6 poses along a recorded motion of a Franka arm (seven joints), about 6.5 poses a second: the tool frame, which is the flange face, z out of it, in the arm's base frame.
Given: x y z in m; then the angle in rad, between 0 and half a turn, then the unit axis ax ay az.
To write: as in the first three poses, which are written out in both.
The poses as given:
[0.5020 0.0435 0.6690 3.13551 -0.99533 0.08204 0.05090]
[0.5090 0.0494 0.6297 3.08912 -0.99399 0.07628 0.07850]
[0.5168 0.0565 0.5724 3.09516 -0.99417 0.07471 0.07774]
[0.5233 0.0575 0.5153 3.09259 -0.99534 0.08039 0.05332]
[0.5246 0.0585 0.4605 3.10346 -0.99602 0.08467 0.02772]
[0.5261 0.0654 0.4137 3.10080 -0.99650 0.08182 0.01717]
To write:
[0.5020 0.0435 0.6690 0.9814 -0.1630 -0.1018 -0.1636 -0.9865 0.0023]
[0.5090 0.0494 0.6297 0.9761 -0.1474 -0.1600 -0.1557 -0.9870 -0.0402]
[0.5168 0.0565 0.5724 0.9768 -0.1449 -0.1580 -0.1521 -0.9878 -0.0345]
[0.5233 0.0575 0.5153 0.9814 -0.1573 -0.1100 -0.1625 -0.9859 -0.0402]
[0.5246 0.0585 0.4605 0.9841 -0.1675 -0.0584 -0.1697 -0.9849 -0.0333]
[0.5261 0.0654 0.4137 0.9860 -0.1623 -0.0375 -0.1637 -0.9858 -0.0378]

